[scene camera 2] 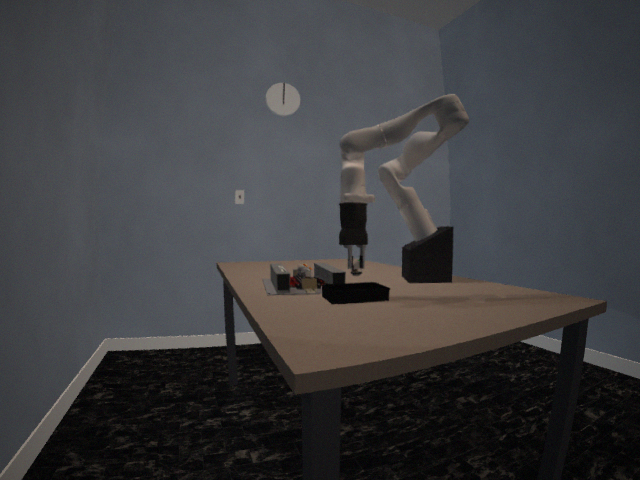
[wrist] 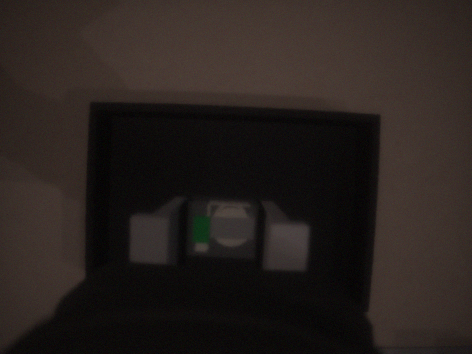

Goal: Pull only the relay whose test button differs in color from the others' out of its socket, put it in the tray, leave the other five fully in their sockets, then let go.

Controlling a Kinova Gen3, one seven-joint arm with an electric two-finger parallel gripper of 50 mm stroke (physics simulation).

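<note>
You've got the gripper (scene camera 2: 356, 268) showing here, and there's a relay (wrist: 218, 226) to be seen as well.
</note>
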